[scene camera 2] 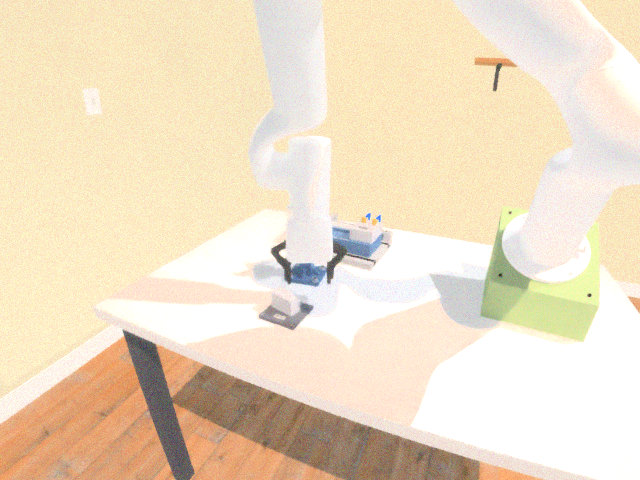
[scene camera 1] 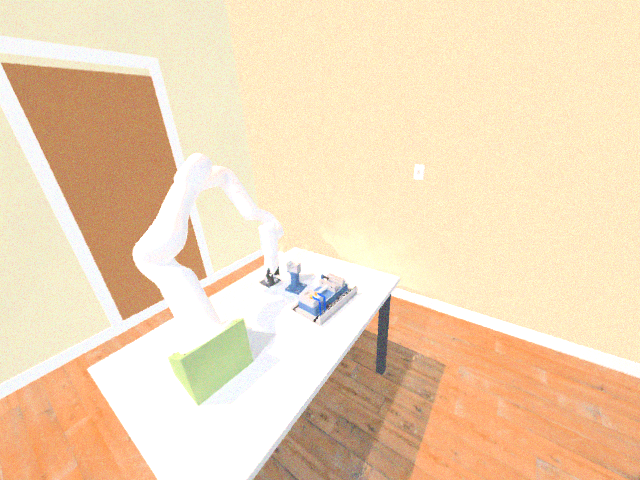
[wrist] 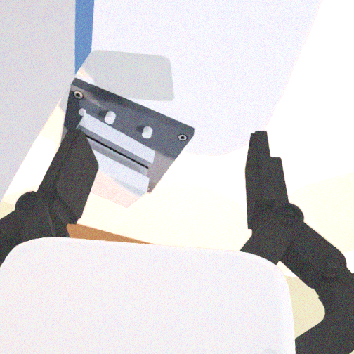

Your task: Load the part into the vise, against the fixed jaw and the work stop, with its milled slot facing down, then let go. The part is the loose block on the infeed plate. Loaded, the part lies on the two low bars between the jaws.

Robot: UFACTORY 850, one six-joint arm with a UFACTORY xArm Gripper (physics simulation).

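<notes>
The part, a pale grey block [scene camera 2: 285, 301] [wrist: 117, 138], rests on the dark infeed plate [scene camera 2: 272, 315] [wrist: 169, 152]. In the wrist view a thin dark slot runs along its upward side. My gripper [scene camera 1: 272, 272] [scene camera 2: 309, 281] [wrist: 166, 147] is open and empty, above the plate's area. In the wrist view the left finger overlaps the block's left end, and the right finger stands well off to its right. The blue vise [scene camera 1: 309, 307] [scene camera 2: 364, 247] with pale jaws stands apart from the gripper. Its low bars and work stop cannot be made out clearly.
A blue stand [scene camera 1: 295, 279] with a pale top stands between the infeed plate and the vise, close to the gripper. A pale tray edge [scene camera 1: 338, 308] borders the vise. The green base block [scene camera 1: 219, 361] [scene camera 2: 537, 310] is at the arm's foot.
</notes>
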